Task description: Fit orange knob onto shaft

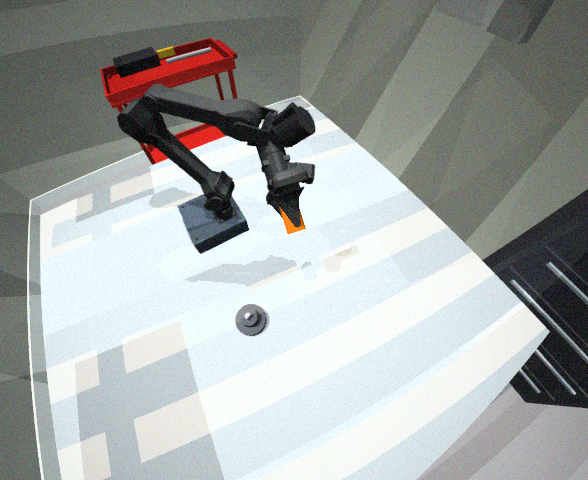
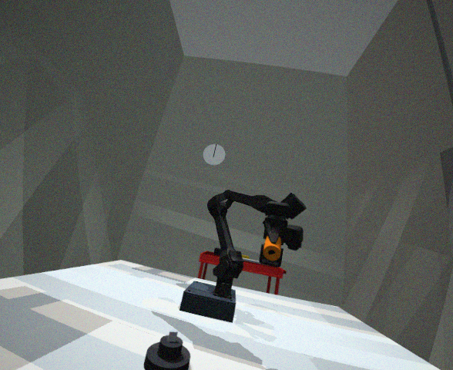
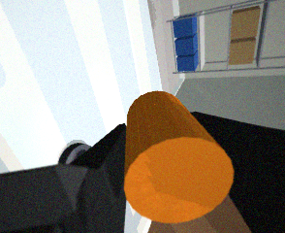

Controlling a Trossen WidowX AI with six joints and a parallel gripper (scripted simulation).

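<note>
The round dark pedestal lies 50 mm ahead of my gripper tip, 180 mm to the right of it and 210 mm below it. The rest, counted from my gripper tip: orange knob (30 mm behind, 10 mm to the left, 20 mm above).
</note>
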